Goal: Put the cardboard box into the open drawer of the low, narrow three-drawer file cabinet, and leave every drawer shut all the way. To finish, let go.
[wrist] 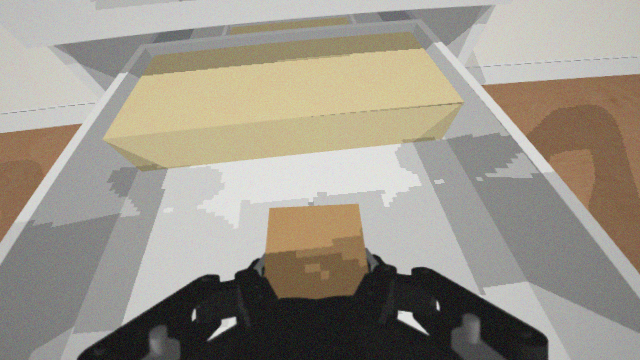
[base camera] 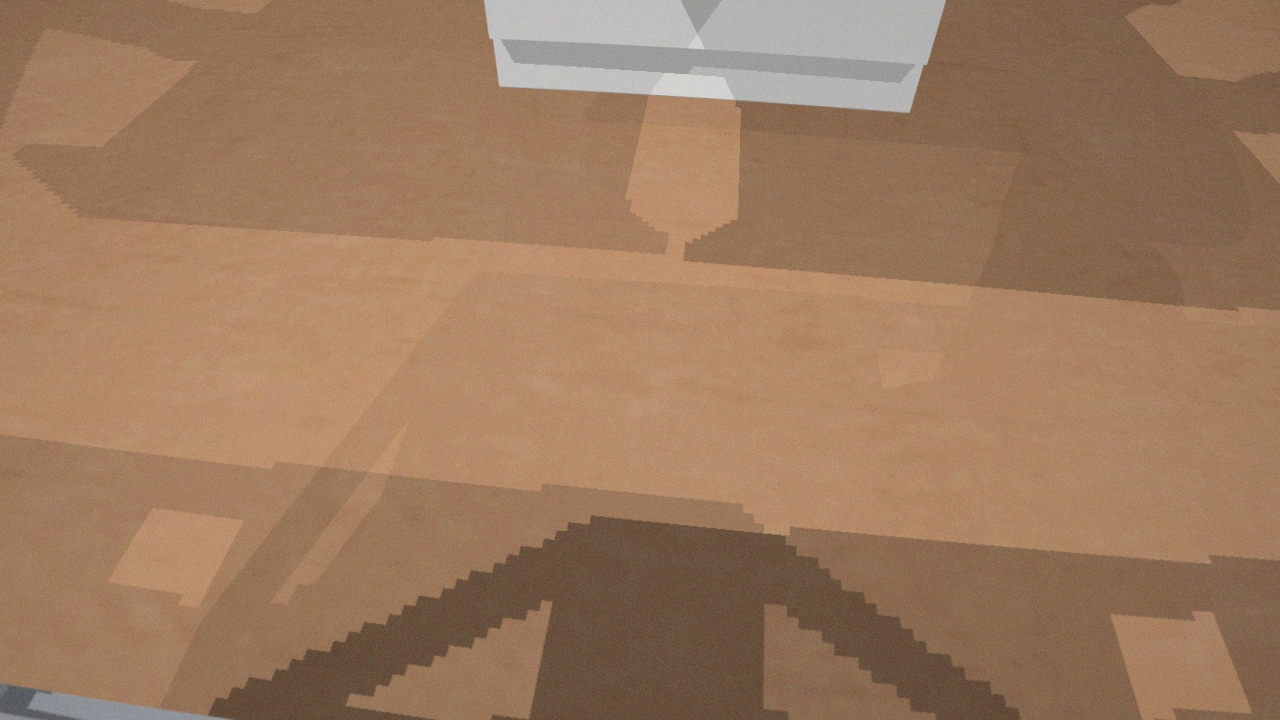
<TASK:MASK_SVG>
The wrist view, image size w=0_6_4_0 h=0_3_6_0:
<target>my gripper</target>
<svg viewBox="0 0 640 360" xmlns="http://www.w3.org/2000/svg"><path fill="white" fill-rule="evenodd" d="M548 339L536 328L433 269L415 267L411 269L411 275L399 274L395 266L385 264L380 256L371 254L365 248L369 273L365 273L353 296L332 296L321 299L293 297L280 298L279 300L268 279L263 277L265 274L264 253L261 258L253 260L247 269L236 272L234 275L235 279L220 282L220 276L217 274L207 274L195 279L85 349L78 356L77 360L548 360ZM236 317L235 325L208 340L221 326L223 319ZM398 311L411 312L414 320L428 334L399 320Z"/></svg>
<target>brown cardboard box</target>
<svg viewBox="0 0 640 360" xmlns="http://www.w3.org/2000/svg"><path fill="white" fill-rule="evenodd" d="M359 204L269 208L264 262L265 274L263 277L268 279L279 300L280 298L293 297L321 299L332 296L354 295L365 273L369 273Z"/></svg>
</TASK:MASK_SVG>
